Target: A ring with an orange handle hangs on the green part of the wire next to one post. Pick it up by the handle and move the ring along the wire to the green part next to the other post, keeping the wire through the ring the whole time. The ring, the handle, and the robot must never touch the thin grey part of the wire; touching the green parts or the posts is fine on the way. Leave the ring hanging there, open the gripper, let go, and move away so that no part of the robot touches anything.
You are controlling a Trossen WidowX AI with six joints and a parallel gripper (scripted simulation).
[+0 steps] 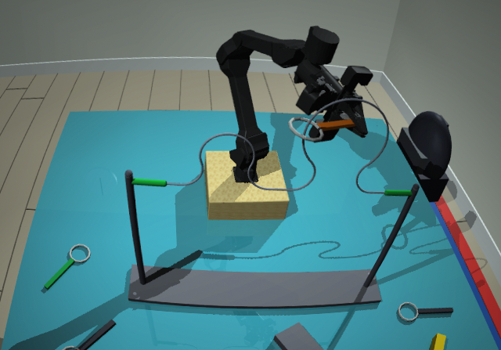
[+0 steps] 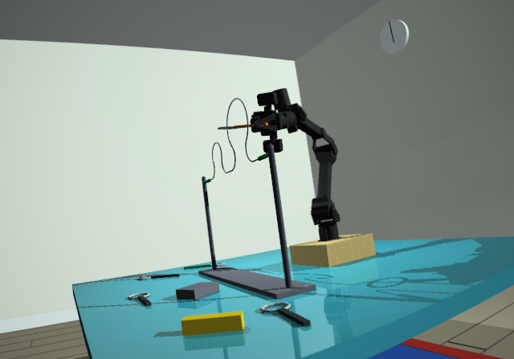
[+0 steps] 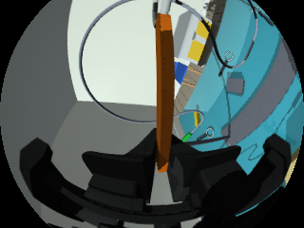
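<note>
The ring with orange handle lies 90 mm to the right of my gripper tip and 20 mm above it. The rest, counted from my gripper tip: grey block: 450 mm below, 200 mm ahead, 90 mm to the right; yellow block: 440 mm below, 310 mm ahead, 260 mm to the left.
</note>
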